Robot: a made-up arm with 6 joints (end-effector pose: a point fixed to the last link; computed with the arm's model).
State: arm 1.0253 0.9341 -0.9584 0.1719 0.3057 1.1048
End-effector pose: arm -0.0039 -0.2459 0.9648 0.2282 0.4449 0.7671 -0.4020
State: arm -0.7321 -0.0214 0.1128 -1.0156 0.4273 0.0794
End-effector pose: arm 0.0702 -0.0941 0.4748 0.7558 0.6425 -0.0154 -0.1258
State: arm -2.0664 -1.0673 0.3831 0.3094 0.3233 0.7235
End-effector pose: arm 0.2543 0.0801 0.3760 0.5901 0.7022 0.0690 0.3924
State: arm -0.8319 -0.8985 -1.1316 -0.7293 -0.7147 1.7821
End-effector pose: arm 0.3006 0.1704 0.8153 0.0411 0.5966 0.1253 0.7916
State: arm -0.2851 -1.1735 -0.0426 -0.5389 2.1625 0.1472
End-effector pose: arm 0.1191 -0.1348 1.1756 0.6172 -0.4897 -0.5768 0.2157
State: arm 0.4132 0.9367 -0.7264 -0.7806 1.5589 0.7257
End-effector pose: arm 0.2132 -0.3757 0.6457 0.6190 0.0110 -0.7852 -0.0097
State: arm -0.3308 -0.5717 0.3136 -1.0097 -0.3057 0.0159
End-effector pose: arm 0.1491 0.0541 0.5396 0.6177 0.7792 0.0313 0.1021
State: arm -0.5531 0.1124 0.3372 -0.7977 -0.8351 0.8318
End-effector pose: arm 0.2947 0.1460 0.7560 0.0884 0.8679 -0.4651 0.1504
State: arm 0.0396 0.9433 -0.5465 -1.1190 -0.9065 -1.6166
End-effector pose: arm -0.0047 0.1042 0.5063 0.3200 0.7456 0.5412 0.2208
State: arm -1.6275 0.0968 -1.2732 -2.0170 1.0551 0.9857
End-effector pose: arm 0.2674 -0.3613 0.7301 0.7865 0.0962 0.5253 0.3101
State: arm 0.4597 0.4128 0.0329 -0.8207 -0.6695 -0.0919
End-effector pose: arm 0.2742 0.2185 0.7550 0.1525 0.7975 -0.1826 0.5544
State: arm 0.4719 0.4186 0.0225 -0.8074 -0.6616 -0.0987
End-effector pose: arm 0.2807 0.2153 0.7571 0.1579 0.7899 -0.1889 0.5616
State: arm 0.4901 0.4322 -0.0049 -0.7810 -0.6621 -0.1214
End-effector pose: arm 0.2902 0.2100 0.7596 0.1683 0.7754 -0.1936 0.5771
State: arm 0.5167 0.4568 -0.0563 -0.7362 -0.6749 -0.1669
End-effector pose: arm 0.3039 0.2015 0.7631 0.1866 0.7502 -0.1963 0.6032
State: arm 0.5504 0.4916 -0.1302 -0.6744 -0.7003 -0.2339
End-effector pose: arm 0.3213 0.1892 0.7680 0.2140 0.7138 -0.1972 0.6370
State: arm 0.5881 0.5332 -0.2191 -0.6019 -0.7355 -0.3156
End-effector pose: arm 0.3409 0.1731 0.7741 0.2497 0.6685 -0.1974 0.6721
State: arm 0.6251 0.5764 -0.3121 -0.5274 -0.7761 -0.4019
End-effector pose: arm 0.3605 0.1544 0.7808 0.2905 0.6192 -0.1976 0.7022
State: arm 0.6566 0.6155 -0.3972 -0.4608 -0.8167 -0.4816
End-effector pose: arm 0.3775 0.1353 0.7870 0.3311 0.5729 -0.1976 0.7233
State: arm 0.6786 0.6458 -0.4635 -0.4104 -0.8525 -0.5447
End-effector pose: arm 0.3899 0.1194 0.7909 0.3647 0.5365 -0.1963 0.7352
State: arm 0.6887 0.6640 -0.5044 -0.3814 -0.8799 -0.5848
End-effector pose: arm 0.3967 0.1097 0.7913 0.3868 0.5148 -0.1925 0.7405
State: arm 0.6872 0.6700 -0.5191 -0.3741 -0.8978 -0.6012
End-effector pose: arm 0.3978 0.1074 0.7878 0.3955 0.5086 -0.1856 0.7420
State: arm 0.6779 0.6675 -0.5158 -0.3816 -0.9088 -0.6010
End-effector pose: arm 0.3951 0.1105 0.7817 0.3946 0.5131 -0.1766 0.7415
